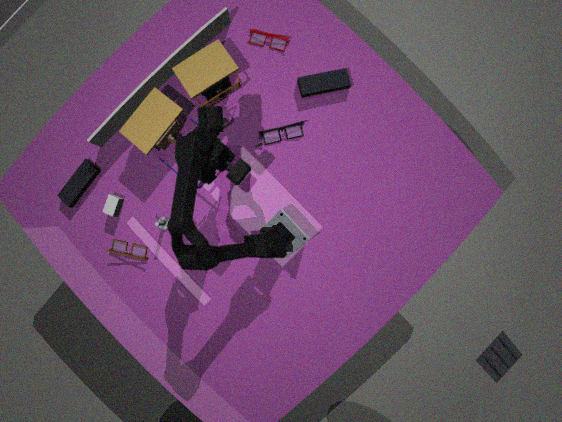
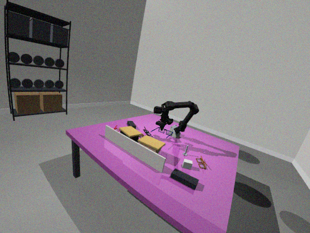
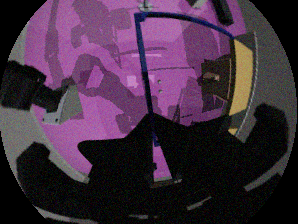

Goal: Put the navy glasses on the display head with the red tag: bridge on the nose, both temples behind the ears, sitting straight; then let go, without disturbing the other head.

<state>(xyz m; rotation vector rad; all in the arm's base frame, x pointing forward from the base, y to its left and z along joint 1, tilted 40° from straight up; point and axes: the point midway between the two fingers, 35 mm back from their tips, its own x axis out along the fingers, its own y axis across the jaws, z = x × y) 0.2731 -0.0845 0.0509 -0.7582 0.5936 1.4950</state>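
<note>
Right now my gripper tip is 22 cm short of the tan display head, 7 cm to the right of it and 6 cm above it. Round my gripper tip: white cube 35 cm to the left, 17 cm ahead, 9 cm below; small grey stand 27 cm to the left, 9 cm below, 1 cm ahead; white board 35 cm ahead, 6 cm below, 4 cm to the right.
</note>
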